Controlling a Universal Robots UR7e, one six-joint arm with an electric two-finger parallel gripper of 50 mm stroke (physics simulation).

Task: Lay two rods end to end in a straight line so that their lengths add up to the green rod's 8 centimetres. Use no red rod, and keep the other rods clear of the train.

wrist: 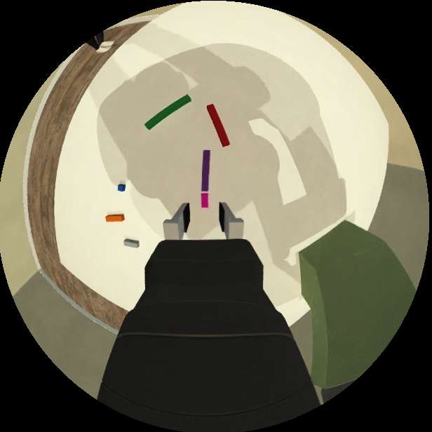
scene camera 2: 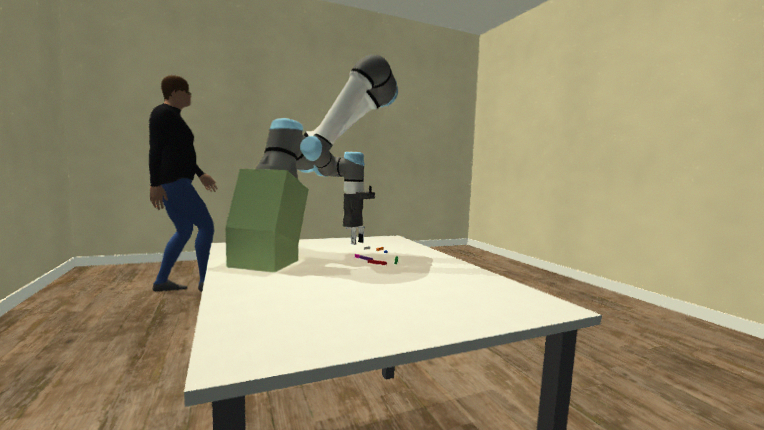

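Note:
A long purple rod and a short magenta rod lie end to end on the table, nearly in one line, with a thin light line between their ends in the wrist view. A green rod lies slanted apart from them. A red rod lies slanted past the purple rod's far end, with a gap between them. My gripper is open and empty, raised above the table near the magenta rod's near end.
A blue block, an orange rod and a grey rod lie apart on one side. A large green pedestal stands on the other side. A person stands behind the table.

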